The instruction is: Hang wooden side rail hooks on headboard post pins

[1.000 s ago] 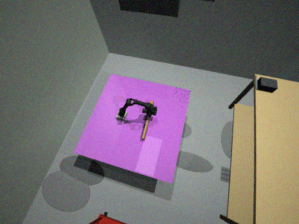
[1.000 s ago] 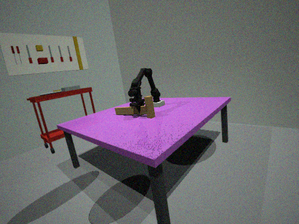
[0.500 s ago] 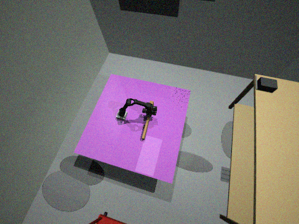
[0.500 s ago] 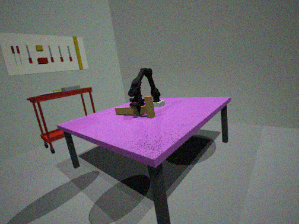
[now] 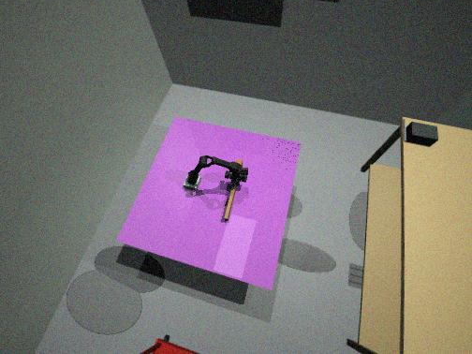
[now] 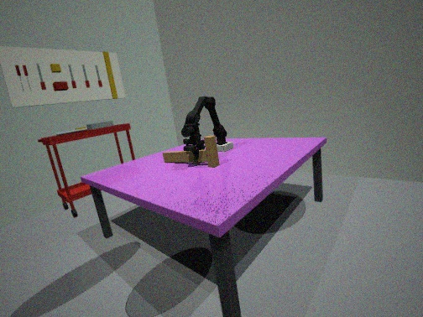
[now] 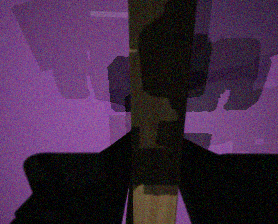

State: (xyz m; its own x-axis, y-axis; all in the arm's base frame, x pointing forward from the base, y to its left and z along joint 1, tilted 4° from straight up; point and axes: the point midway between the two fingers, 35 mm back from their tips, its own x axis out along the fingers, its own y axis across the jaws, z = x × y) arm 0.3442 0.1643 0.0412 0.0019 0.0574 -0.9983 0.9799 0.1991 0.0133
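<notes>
The wooden headboard post is 110 mm to the left of my gripper tip, 40 mm above it and 20 mm behind it.
</notes>
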